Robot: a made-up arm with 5 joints.
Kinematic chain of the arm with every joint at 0, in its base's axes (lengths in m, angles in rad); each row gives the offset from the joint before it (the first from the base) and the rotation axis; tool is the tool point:
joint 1: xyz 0 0 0.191 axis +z
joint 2: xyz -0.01 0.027 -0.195 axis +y
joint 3: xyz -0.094 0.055 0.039 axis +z
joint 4: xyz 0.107 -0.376 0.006 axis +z
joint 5: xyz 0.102 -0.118 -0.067 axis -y
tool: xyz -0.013 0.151 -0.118
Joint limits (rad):
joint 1: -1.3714..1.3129
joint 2: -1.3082..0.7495
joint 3: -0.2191..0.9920
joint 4: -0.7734..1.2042
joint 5: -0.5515..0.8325
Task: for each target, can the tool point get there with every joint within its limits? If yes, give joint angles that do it. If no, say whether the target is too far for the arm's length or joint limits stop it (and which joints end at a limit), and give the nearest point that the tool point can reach.
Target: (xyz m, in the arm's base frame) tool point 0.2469 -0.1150 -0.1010
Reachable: yes | joints -0.0316 -0.1637 0.5625 0.0565 -0.0975
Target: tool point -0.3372 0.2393 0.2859
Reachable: no: joint limits stop it (at a limit: joint 1, joint 2, joint 3, joint 5) | nearest point -0.0992 0.2065 0.2541 | short by 0.242 m
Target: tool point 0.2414 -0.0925 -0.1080
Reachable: yes | joints 0.4490 -0.1439 0.0922 0.3474 0.5421
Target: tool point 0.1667 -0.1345 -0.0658
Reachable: yes | joints -0.5980 -0.3174 0.5758 0.8317 0.5682
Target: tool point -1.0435 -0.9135 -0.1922
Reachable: no: too far | nearest point -0.3398 -0.2974 -0.0695 | short by 0.943 m
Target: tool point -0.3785 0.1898 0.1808
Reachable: no: joint limits stop it (at a limit: joint 1, joint 2, joint 3, joint 4, joint 5) | nearest point -0.2901 0.0938 -0.0324 | short by 0.250 m
